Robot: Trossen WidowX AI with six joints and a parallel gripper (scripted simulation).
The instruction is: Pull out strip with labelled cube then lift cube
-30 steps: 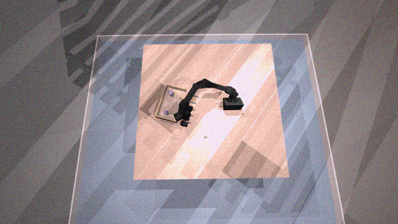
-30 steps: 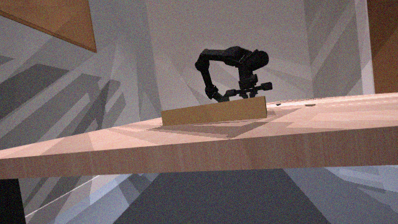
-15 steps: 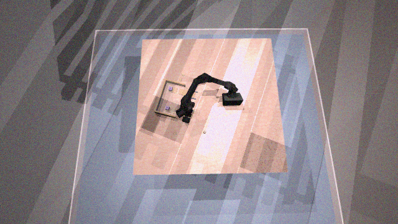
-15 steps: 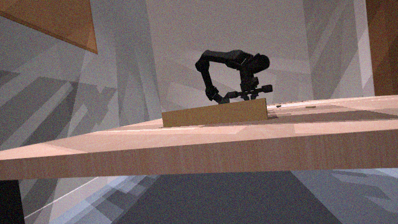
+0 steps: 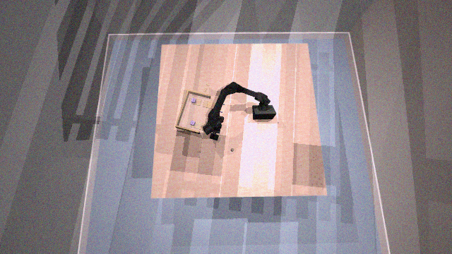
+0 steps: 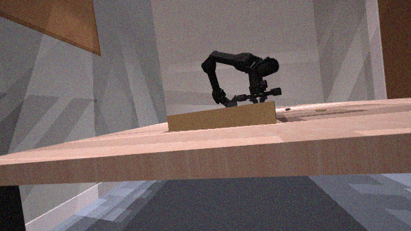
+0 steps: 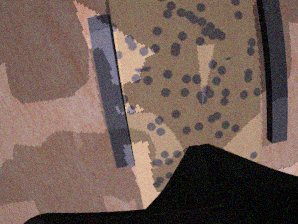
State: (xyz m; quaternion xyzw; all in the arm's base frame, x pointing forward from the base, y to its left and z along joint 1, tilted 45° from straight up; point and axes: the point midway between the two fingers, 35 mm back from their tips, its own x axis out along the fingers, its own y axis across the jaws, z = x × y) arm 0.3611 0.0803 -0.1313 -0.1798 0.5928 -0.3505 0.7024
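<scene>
My gripper tip is now 90 mm short of the strip and 30 mm to the left of it.
</scene>
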